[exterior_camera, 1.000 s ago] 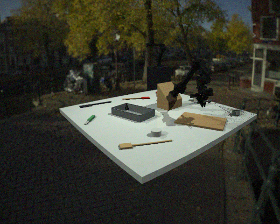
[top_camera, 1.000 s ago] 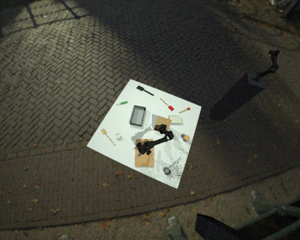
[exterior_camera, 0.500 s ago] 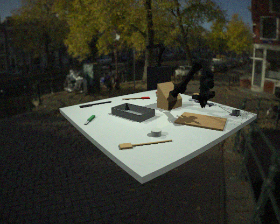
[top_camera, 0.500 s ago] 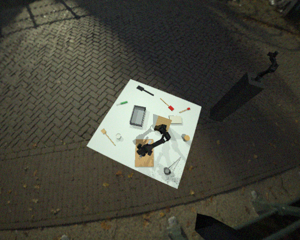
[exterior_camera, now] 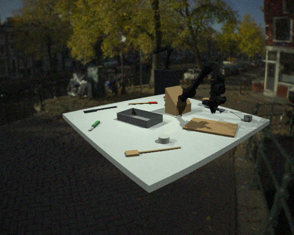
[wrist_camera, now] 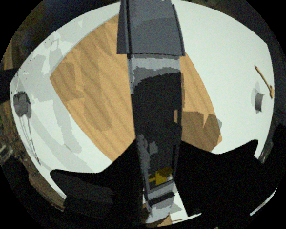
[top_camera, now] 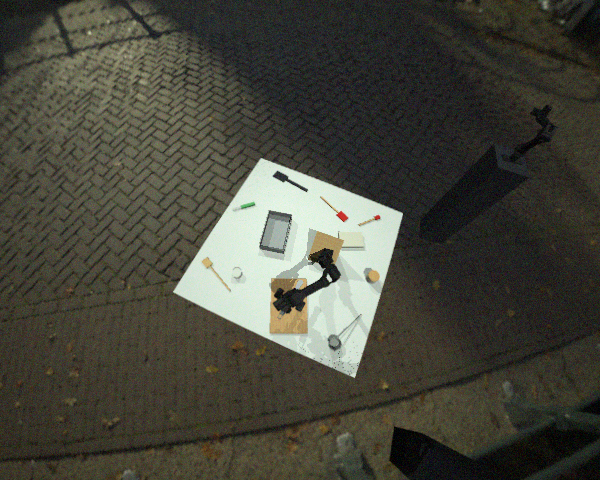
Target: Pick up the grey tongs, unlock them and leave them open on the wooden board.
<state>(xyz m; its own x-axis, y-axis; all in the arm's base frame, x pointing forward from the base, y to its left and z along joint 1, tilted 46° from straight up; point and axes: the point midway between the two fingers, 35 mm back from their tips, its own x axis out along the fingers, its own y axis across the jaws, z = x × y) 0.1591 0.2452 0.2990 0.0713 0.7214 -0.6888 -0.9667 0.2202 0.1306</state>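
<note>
My gripper tip is now 100 mm above the wooden board. The rest, counted from my gripper tip: jar (510 mm behind, 340 mm to the right, 70 mm below); then roasting tin (240 mm ahead, 490 mm to the right, 80 mm below); then yellow mark (40 mm above).
</note>
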